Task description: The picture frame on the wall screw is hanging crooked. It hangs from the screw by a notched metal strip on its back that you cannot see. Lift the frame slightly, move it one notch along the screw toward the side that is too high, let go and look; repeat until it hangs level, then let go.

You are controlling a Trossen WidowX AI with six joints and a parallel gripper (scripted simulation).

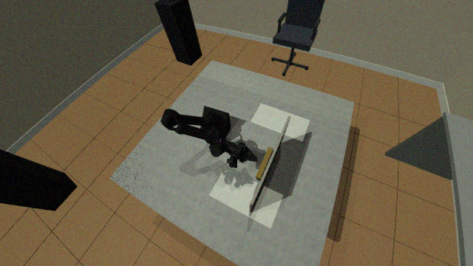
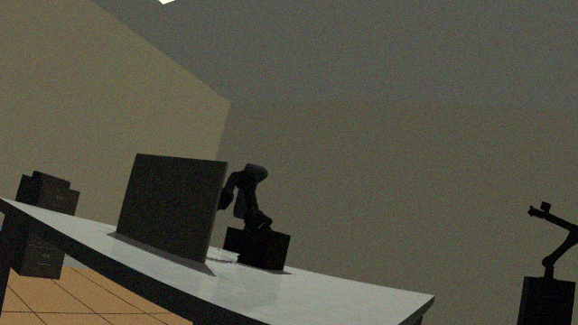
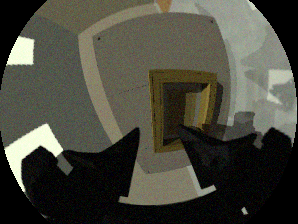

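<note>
My gripper tip is now 5 cm short of the picture frame, 1 cm to the right of it and 5 cm above it. The rest, counted from my gripper tip: thin upright wall panel: 6 cm ahead, 2 cm to the left, 6 cm below.
</note>
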